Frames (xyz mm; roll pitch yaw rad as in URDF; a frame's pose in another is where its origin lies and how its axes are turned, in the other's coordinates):
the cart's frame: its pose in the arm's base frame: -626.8 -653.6 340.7 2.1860 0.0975 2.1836
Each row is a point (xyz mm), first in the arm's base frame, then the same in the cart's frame.
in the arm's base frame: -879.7 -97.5 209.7
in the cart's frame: 610.3 6.4 133.8
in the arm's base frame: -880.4 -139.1 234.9
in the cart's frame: 574.3 10.1 101.2
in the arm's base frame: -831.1 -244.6 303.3
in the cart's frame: 453.6 44.9 51.7
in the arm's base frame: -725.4 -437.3 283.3
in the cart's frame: 238.1 -2.8 55.6
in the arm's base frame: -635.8 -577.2 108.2
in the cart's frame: 90.0 -162.5 159.6
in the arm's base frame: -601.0 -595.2 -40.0
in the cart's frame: 69.8 -275.2 261.5
